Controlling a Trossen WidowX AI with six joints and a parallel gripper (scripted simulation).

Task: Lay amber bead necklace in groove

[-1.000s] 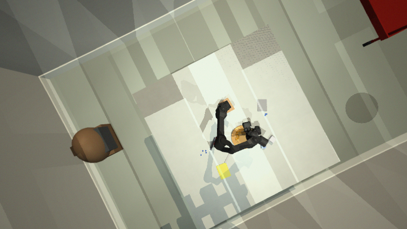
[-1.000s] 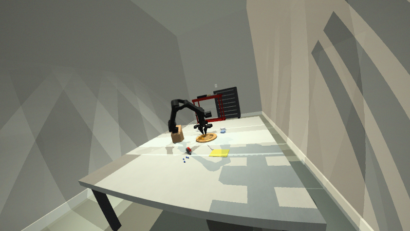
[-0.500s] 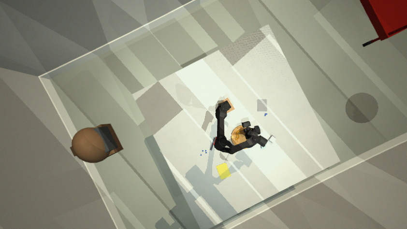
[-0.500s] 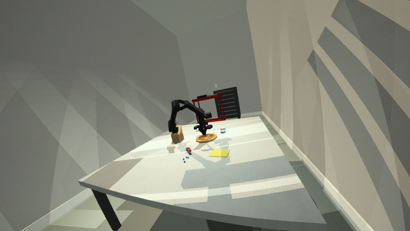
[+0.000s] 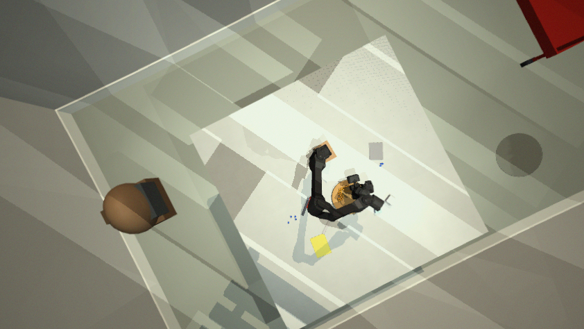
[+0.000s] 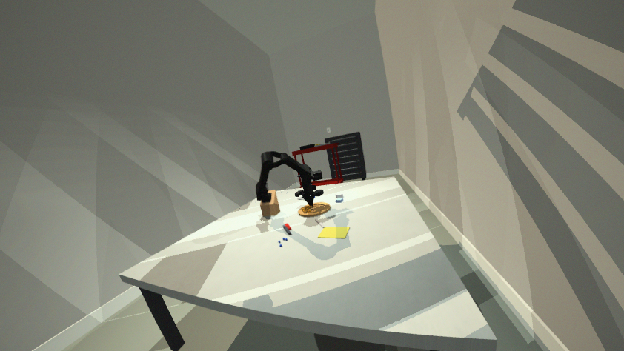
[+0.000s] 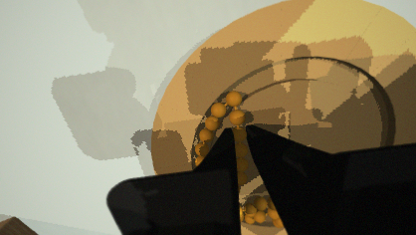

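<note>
The round bead board lies 30 mm ahead of my gripper tip, 40 mm to the right of it and 10 mm below it. The rest, counted from my gripper tip: grey square 120 mm behind, 240 mm to the left, 10 mm below; light blue cube 180 mm ahead, 70 mm to the left, 10 mm below; white cube 170 mm ahead, 160 mm to the left.
</note>
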